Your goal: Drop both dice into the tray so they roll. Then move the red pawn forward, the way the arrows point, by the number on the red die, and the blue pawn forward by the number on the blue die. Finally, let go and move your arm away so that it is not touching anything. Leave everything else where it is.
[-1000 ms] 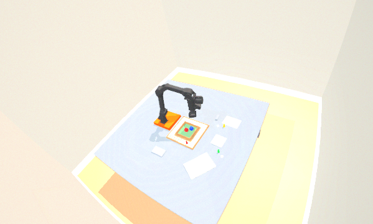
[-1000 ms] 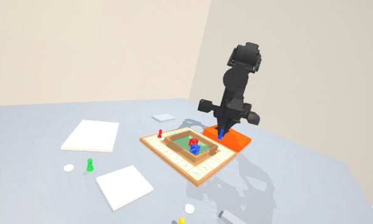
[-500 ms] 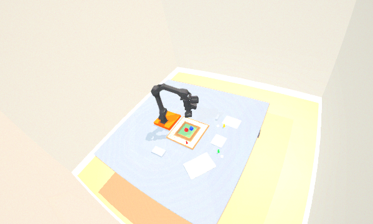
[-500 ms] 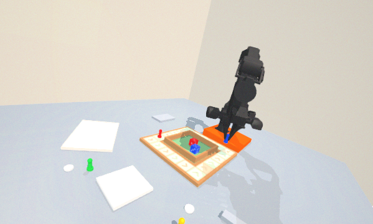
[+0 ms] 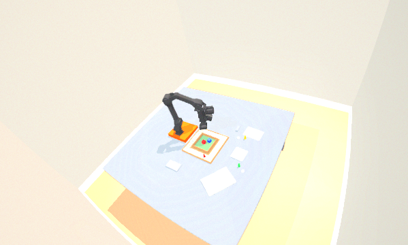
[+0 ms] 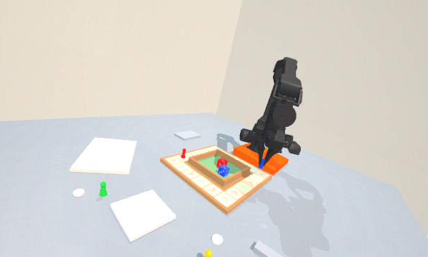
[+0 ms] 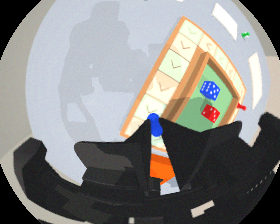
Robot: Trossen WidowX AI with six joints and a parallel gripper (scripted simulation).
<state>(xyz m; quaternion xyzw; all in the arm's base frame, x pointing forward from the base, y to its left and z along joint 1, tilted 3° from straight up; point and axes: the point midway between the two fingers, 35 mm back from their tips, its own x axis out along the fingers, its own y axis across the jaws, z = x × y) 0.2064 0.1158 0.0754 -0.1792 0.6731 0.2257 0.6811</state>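
My gripper tip is now 10 mm below the blue pawn. Round my gripper tip: red pawn 230 mm to the right, 130 mm ahead, 40 mm below; green pawn 410 mm ahead, 180 mm to the right, 50 mm below; yellow pawn 330 mm ahead, 80 mm to the left, 50 mm below.
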